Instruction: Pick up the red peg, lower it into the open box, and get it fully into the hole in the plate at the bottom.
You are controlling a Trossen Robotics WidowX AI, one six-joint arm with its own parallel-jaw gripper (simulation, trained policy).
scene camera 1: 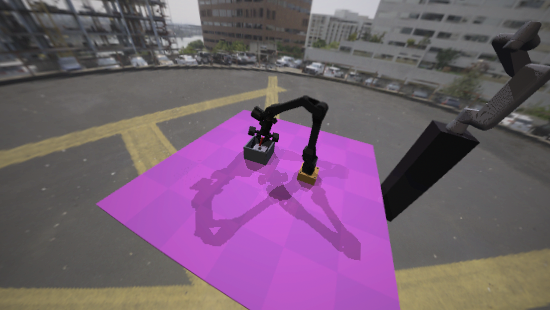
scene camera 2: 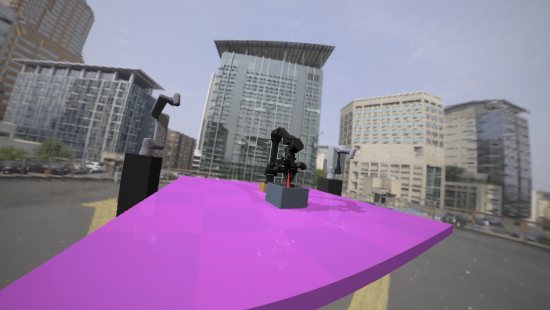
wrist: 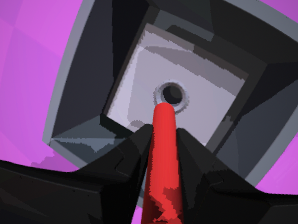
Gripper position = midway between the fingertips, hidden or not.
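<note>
The gripper [wrist: 163, 133] is visible, and so is a grey box [scene camera 2: 296, 197], which can also be seen from the wrist: the box [wrist: 249, 140]. A plate [wrist: 209, 85] is in sight too, though scene camera 2 does not show the plate, hidden by the grey box.
</note>
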